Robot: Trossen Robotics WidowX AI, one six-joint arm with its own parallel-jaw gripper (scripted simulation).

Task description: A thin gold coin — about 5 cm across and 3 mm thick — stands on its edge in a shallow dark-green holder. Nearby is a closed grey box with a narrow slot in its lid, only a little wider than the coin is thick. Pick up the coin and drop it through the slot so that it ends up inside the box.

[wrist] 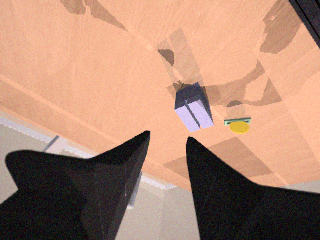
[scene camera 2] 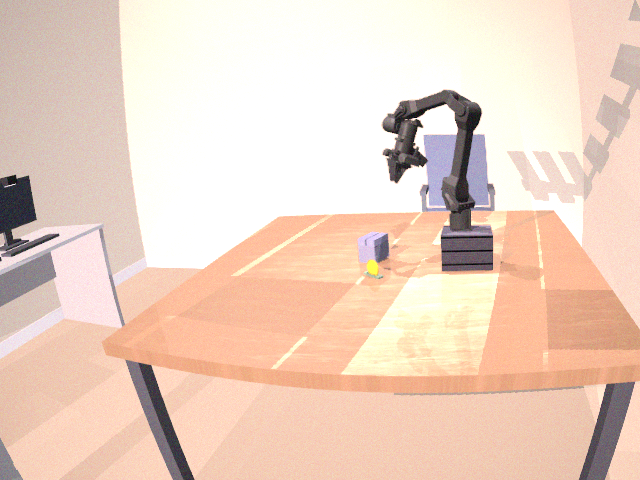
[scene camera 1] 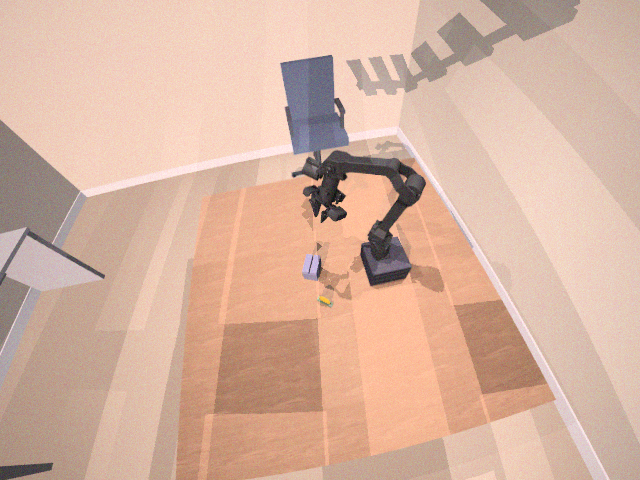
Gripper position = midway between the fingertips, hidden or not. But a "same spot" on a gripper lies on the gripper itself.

My gripper shows in the wrist view, in scene camera 2 (393, 182) and in scene camera 1. The same spot on my gripper: (scene camera 1: 316, 205) is (wrist: 118, 210).
